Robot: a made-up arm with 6 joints. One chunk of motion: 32 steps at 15 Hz.
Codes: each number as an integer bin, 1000 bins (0 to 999) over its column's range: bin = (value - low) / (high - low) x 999, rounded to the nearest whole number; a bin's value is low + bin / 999 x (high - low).
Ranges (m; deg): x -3.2..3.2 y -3.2..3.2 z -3.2..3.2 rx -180..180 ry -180..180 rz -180..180
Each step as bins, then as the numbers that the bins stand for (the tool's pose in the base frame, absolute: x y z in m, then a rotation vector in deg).
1 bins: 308 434 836 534 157 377
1 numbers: -1.2268 -0.4196 2.1558 12.43 -123.42 -44.14
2 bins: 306 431 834 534 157 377
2 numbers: -1.2396 -0.4388 2.1429 12.43 -123.42 -44.14
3 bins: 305 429 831 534 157 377
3 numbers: -1.2460 -0.4517 2.1237 12.43 -123.42 -44.14
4 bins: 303 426 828 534 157 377
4 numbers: -1.2589 -0.4709 2.1045 12.43 -123.42 -44.14
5 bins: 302 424 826 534 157 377
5 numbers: -1.2653 -0.4837 2.0917 12.43 -123.42 -44.14
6 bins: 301 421 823 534 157 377
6 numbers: -1.2717 -0.5029 2.0725 12.43 -123.42 -44.14
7 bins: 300 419 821 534 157 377
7 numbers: -1.2781 -0.5157 2.0597 12.43 -123.42 -44.14
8 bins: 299 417 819 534 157 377
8 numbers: -1.2845 -0.5285 2.0468 12.43 -123.42 -44.14
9 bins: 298 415 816 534 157 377
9 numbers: -1.2909 -0.5413 2.0276 12.43 -123.42 -44.14
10 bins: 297 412 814 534 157 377
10 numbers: -1.2973 -0.5606 2.0148 12.43 -123.42 -44.14
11 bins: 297 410 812 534 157 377
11 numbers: -1.2973 -0.5734 2.0020 12.43 -123.42 -44.14
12 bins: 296 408 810 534 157 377
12 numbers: -1.3037 -0.5862 1.9892 12.43 -123.42 -44.14
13 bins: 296 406 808 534 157 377
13 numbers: -1.3037 -0.5990 1.9764 12.43 -123.42 -44.14
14 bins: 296 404 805 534 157 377
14 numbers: -1.3037 -0.6118 1.9572 12.43 -123.42 -44.14
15 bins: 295 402 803 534 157 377
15 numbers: -1.3101 -0.6246 1.9443 12.43 -123.42 -44.14
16 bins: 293 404 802 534 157 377
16 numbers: -1.3229 -0.6118 1.9379 12.43 -123.42 -44.14
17 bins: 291 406 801 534 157 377
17 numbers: -1.3357 -0.5990 1.9315 12.43 -123.42 -44.14
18 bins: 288 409 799 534 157 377
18 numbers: -1.3550 -0.5798 1.9187 12.43 -123.42 -44.14
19 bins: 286 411 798 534 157 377
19 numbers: -1.3678 -0.5670 1.9123 12.43 -123.42 -44.14
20 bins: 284 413 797 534 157 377
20 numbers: -1.3806 -0.5542 1.9059 12.43 -123.42 -44.14
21 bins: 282 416 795 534 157 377
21 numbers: -1.3934 -0.5349 1.8931 12.43 -123.42 -44.14
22 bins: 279 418 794 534 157 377
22 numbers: -1.4126 -0.5221 1.8867 12.43 -123.42 -44.14
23 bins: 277 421 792 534 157 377
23 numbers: -1.4254 -0.5029 1.8739 12.43 -123.42 -44.14
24 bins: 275 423 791 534 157 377
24 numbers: -1.4382 -0.4901 1.8675 12.43 -123.42 -44.14
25 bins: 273 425 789 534 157 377
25 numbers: -1.4511 -0.4773 1.8547 12.43 -123.42 -44.14
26 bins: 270 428 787 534 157 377
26 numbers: -1.4703 -0.4581 1.8418 12.43 -123.42 -44.14
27 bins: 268 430 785 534 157 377
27 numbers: -1.4831 -0.4452 1.8290 12.43 -123.42 -44.14
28 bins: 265 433 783 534 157 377
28 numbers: -1.5023 -0.4260 1.8162 12.43 -123.42 -44.14
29 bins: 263 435 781 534 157 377
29 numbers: -1.5151 -0.4132 1.8034 12.43 -123.42 -44.14
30 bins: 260 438 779 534 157 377
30 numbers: -1.5343 -0.3940 1.7906 12.43 -123.42 -44.14
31 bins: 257 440 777 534 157 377
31 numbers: -1.5536 -0.3812 1.7778 12.43 -123.42 -44.14
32 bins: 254 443 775 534 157 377
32 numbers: -1.5728 -0.3620 1.7650 12.43 -123.42 -44.14
